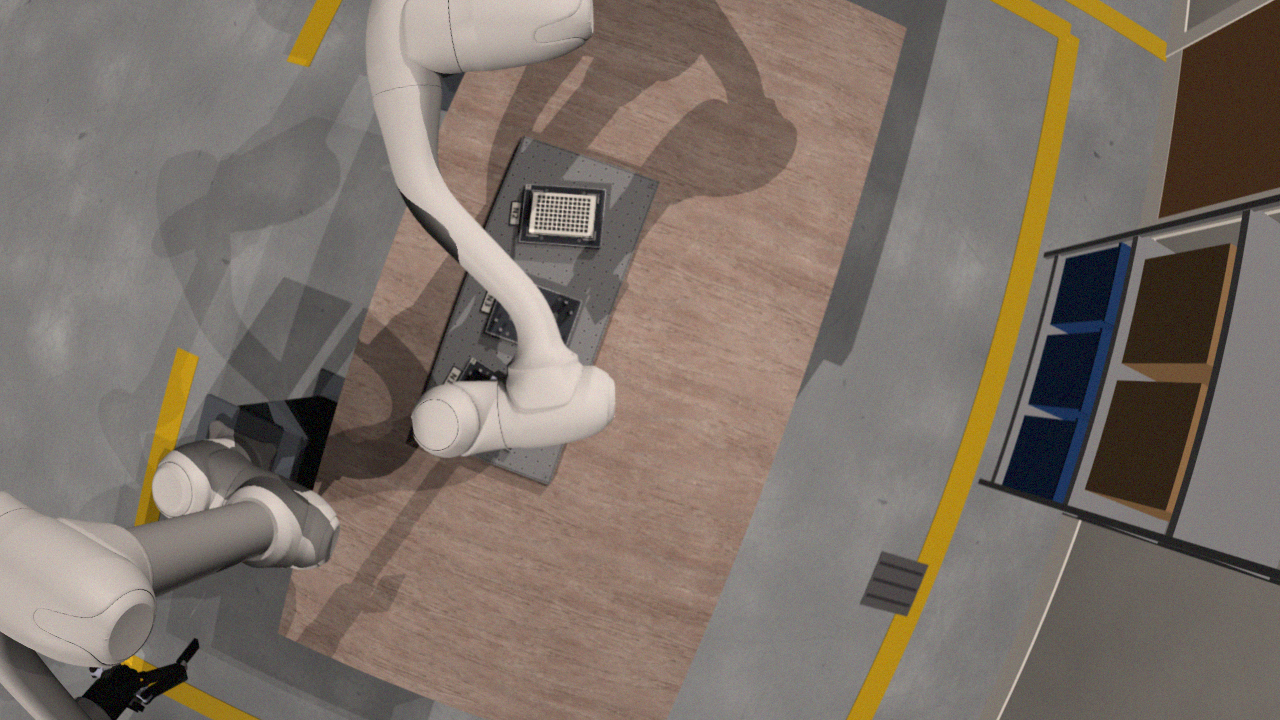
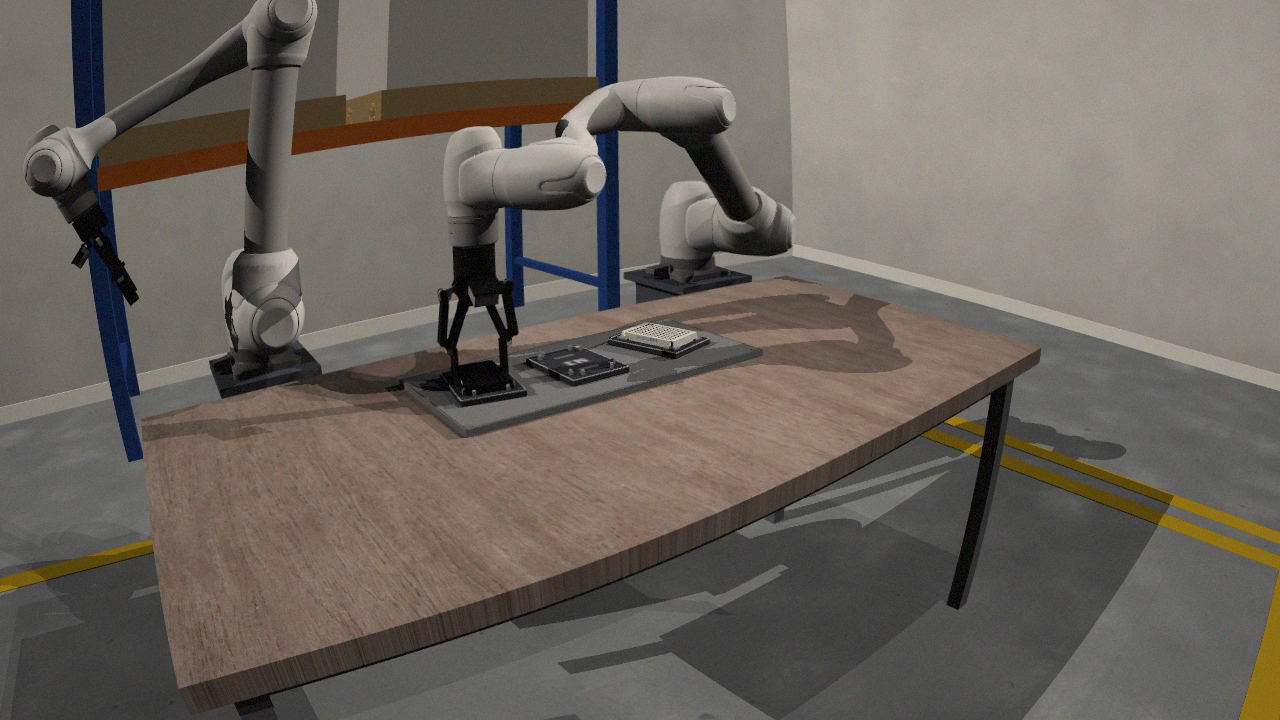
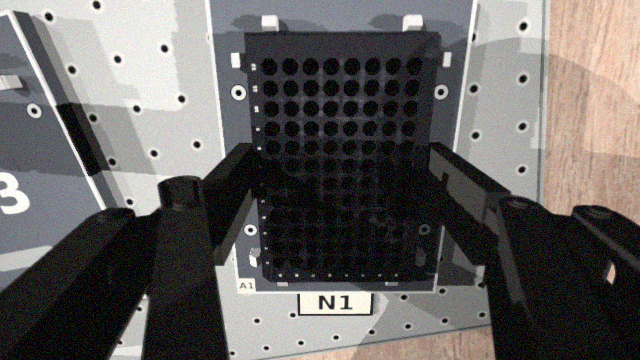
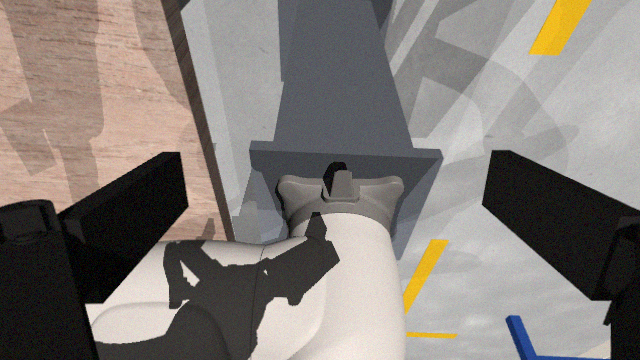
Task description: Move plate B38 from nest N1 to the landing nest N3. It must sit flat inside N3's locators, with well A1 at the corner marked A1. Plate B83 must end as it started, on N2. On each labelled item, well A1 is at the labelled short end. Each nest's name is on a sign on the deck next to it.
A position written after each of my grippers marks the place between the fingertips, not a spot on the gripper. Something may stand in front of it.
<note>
I see my left gripper (image 2: 480, 379), my right gripper (image 1: 167, 628) and a white plate B83 (image 1: 538, 220).
The white plate B83 is seen too in image 2 (image 2: 659, 335). My left gripper is seen too in image 3 (image 3: 338, 168). My right gripper also shows in image 2 (image 2: 133, 297) and in image 4 (image 4: 335, 179). Image 3 misses the white plate B83: it is out of frame. Image 4 misses the white plate B83: it is out of frame.
</note>
